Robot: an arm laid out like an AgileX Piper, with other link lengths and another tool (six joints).
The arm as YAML. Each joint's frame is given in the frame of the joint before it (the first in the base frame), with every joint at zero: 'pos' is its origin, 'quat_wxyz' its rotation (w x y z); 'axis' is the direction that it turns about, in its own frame. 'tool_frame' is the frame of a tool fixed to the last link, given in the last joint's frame.
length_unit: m
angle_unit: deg
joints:
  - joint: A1
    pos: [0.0, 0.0, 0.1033]
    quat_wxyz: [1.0, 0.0, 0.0, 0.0]
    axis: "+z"
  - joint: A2
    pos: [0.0, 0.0, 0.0]
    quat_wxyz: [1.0, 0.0, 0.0, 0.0]
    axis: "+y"
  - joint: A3
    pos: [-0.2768, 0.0, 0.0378]
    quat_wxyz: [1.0, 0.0, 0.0, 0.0]
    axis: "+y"
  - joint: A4
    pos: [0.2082, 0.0, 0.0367]
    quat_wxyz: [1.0, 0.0, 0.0, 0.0]
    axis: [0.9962, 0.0, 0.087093]
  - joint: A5
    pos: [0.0, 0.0, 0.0]
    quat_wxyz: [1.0, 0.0, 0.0, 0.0]
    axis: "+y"
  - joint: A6
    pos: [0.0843, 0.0, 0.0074]
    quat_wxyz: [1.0, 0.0, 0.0, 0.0]
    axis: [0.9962, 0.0, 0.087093]
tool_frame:
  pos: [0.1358, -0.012, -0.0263]
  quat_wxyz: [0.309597, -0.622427, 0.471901, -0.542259]
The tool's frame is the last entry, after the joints.
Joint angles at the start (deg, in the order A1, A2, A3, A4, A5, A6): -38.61 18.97 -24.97 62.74 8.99 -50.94
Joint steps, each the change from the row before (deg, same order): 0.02 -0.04 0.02 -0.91 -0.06 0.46; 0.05 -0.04 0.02 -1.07 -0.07 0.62; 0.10 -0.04 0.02 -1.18 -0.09 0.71; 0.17 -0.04 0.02 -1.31 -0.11 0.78; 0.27 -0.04 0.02 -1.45 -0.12 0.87; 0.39 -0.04 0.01 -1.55 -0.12 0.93; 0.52 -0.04 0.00 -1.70 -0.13 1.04; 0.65 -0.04 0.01 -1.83 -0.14 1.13; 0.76 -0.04 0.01 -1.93 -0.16 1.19; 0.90 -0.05 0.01 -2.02 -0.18 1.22; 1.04 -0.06 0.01 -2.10 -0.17 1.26; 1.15 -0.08 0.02 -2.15 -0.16 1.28; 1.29 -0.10 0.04 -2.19 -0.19 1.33; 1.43 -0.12 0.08 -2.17 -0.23 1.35; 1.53 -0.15 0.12 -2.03 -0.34 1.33
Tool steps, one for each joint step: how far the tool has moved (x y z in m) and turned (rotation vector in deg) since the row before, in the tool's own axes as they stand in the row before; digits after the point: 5 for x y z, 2 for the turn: 0.00060 0.00051 -0.00002 -0.09 0.22 -0.39; 0.00058 0.00056 -0.00001 -0.11 0.21 -0.39; 0.00054 0.00055 -0.00002 -0.10 0.19 -0.41; 0.00048 0.00054 -0.00003 -0.09 0.17 -0.47; 0.00028 0.00051 -0.00004 -0.08 0.11 -0.53; 0.00000 0.00038 -0.00008 -0.05 0.02 -0.59; -0.00025 0.00024 -0.00013 -0.01 -0.07 -0.65; -0.00055 0.00022 -0.00013 0.02 -0.16 -0.71; -0.00073 0.00009 -0.00016 0.06 -0.22 -0.76; -0.00099 -0.00010 -0.00023 0.13 -0.30 -0.84; -0.00135 -0.00027 -0.00030 0.19 -0.42 -0.91; -0.00165 -0.00039 -0.00037 0.25 -0.50 -0.96; -0.00195 -0.00056 -0.00044 0.33 -0.60 -0.97; -0.00230 -0.00067 -0.00048 0.42 -0.71 -0.94; -0.00240 -0.00098 -0.00056 0.55 -0.76 -0.82
